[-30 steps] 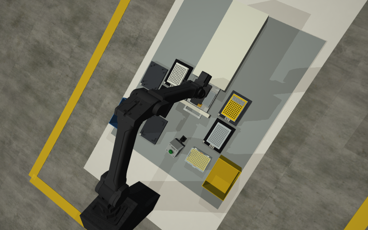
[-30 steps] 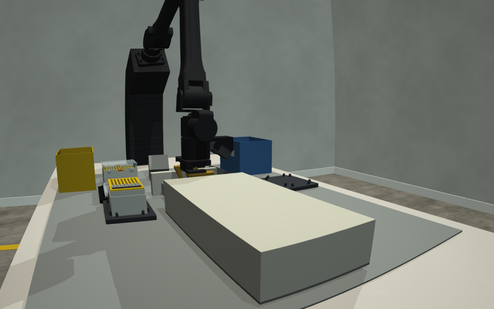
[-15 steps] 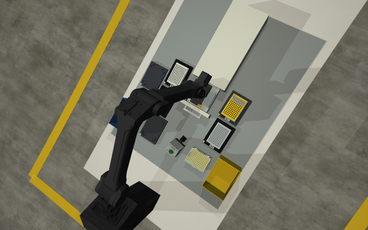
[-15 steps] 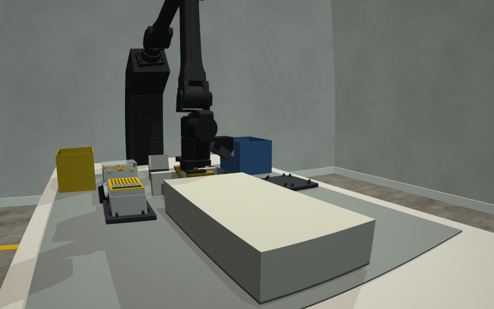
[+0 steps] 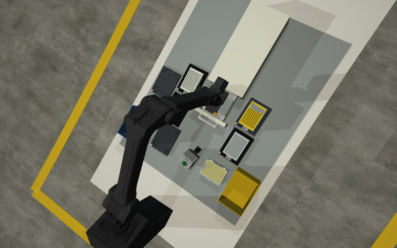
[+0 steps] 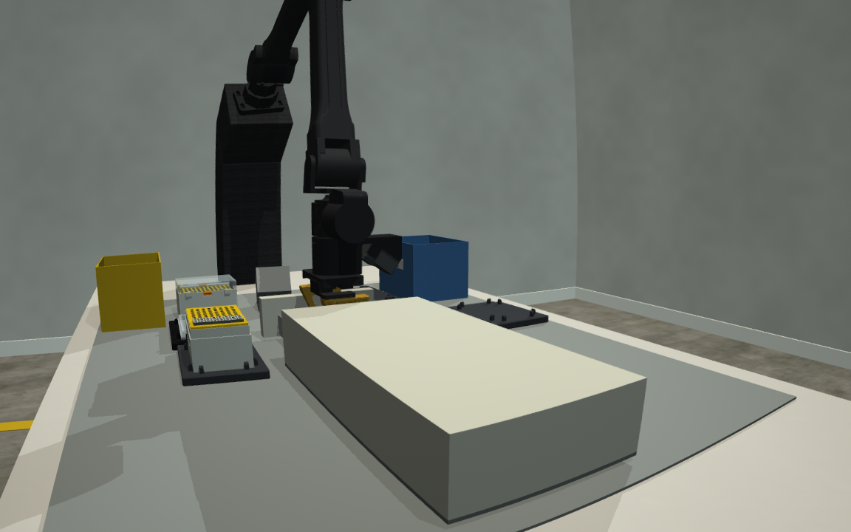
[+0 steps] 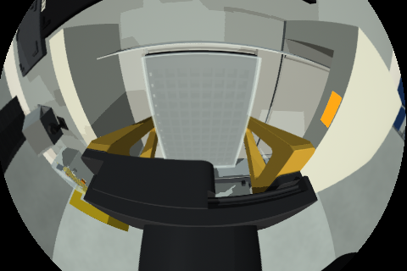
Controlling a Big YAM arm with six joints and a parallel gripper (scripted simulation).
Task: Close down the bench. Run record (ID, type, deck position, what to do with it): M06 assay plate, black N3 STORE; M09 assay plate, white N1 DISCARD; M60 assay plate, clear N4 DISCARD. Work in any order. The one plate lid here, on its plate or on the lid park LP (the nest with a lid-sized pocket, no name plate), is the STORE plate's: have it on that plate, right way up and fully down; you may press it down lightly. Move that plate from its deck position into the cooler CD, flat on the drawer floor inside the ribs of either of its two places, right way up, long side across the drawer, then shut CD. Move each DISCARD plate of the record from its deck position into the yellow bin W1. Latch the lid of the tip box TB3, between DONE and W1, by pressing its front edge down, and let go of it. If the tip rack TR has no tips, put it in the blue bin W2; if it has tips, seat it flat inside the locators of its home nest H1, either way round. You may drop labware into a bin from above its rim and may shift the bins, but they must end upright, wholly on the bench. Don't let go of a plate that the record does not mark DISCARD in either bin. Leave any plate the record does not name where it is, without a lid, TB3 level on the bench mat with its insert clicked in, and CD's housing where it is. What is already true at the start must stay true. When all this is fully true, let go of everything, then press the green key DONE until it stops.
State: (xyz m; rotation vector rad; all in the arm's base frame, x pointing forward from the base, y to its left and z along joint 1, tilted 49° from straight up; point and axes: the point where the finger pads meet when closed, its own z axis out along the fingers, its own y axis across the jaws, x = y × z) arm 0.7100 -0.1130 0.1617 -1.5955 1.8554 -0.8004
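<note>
Right now my hand is right at the black plate. From my hand the other things lie so: cooler CD 16 cm ahead, 3 cm to the right, 1 cm above; then clear plate lid 1 cm above; then cooler drawer 4 cm ahead, 1 cm to the right.
</note>
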